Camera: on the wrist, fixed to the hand. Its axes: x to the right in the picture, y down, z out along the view.
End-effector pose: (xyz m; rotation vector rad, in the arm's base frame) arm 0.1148 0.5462 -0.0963 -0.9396 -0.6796 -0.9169
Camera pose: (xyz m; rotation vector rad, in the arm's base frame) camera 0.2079 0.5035 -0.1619 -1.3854 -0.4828 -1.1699
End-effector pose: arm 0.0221 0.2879 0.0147 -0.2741 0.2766 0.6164
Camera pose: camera -0.0444 0.3388 -0.0735 -0.7747 0.0963 0.6242
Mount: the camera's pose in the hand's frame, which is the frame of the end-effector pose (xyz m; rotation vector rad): 0.0043 0.0946 -0.0763 -0.5177 -0.0076 -0.0587
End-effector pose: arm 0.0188 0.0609 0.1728 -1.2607 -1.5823 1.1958
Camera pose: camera 0.1138 0.0870 0.1016 -1.5114 -1.9973 0.7740
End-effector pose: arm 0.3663 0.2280 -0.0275 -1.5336 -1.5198 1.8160
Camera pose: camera 0.4645 0.2336 -0.0990 -1.6662 -2.1312 1.4624
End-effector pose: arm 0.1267 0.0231 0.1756 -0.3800 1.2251 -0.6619
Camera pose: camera 0.0798 0.0978 0.0919 -0.8497 1.3760 -0.3833
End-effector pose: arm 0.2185 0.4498 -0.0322 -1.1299 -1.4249 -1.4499
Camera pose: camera 0.3028 0.3689 0.0016 -1.4107 -1.1198 -1.9237
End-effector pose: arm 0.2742 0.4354 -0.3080 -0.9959 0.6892 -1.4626
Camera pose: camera 0.2526 0.4075 -0.4244 -1.4230 1.0720 -1.3557
